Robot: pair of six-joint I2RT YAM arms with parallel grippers.
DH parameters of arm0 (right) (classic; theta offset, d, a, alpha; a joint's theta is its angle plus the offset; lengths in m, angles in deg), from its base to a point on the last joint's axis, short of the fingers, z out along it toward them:
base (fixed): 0 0 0 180
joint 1: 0 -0.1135 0.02 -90
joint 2: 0 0 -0.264 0
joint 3: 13.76 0 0.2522 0
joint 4: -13.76 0 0.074 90
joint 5: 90 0 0 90
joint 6: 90 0.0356 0 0
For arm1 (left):
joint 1: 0 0.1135 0.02 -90
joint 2: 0 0 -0.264 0
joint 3: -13.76 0 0.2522 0
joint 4: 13.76 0 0.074 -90
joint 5: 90 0 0 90
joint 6: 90 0.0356 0 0
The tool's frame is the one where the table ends.
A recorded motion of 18 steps. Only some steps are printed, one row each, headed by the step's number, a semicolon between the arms.
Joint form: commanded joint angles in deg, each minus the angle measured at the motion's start. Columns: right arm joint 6, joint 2, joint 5, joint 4, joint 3, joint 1; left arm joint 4, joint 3, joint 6, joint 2, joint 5, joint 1.
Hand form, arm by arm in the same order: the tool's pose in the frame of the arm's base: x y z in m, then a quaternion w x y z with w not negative. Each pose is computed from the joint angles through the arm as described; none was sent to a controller.
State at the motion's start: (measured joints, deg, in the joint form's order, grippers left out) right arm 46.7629 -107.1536 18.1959 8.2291 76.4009 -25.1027; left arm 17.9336 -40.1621 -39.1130 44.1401 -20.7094 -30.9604
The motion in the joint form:
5: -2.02 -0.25 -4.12 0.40 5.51 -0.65; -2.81 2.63 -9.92 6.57 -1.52 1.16
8: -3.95 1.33 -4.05 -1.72 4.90 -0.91; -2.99 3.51 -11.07 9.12 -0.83 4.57
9: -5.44 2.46 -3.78 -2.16 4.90 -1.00; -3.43 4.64 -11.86 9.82 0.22 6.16
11: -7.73 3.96 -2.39 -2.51 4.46 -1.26; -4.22 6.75 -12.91 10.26 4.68 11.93
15: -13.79 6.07 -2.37 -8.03 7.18 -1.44; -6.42 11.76 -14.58 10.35 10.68 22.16
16: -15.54 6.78 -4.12 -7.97 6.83 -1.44; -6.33 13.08 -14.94 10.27 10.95 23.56
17: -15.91 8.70 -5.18 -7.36 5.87 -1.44; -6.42 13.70 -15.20 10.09 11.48 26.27
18: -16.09 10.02 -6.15 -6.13 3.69 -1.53; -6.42 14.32 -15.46 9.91 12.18 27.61
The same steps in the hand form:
5: 0.4088 0.1876 0.2826 0.53968 0.20349 0.77413 0.26088; 0.1795 -0.0873 0.2697 0.49380 -0.23819 0.81407 -0.19163
8: 0.4019 0.1864 0.2868 0.53745 0.18888 0.78374 0.24742; 0.1897 -0.0795 0.2565 0.47751 -0.26601 0.82012 -0.16917
9: 0.3983 0.1853 0.2944 0.54510 0.17953 0.78228 0.24221; 0.1923 -0.0751 0.2480 0.46689 -0.27849 0.82288 -0.16530
11: 0.3926 0.1838 0.3020 0.55762 0.16929 0.78032 0.22695; 0.1975 -0.0577 0.2348 0.44575 -0.31111 0.82268 -0.16651
15: 0.3852 0.1816 0.3239 0.56467 0.12621 0.79193 0.19511; 0.1980 -0.0244 0.2080 0.41669 -0.37695 0.81138 -0.16108
16: 0.3824 0.1813 0.3268 0.56516 0.10547 0.79356 0.19936; 0.1955 -0.0193 0.2005 0.40841 -0.38967 0.81105 -0.15346
17: 0.3754 0.1785 0.3353 0.57192 0.09841 0.78675 0.21036; 0.1947 -0.0102 0.1976 0.40735 -0.40924 0.80311 -0.14695
18: 0.3696 0.1770 0.3330 0.57151 0.09168 0.78593 0.21745; 0.1932 -0.0060 0.1945 0.40326 -0.41872 0.80042 -0.14624

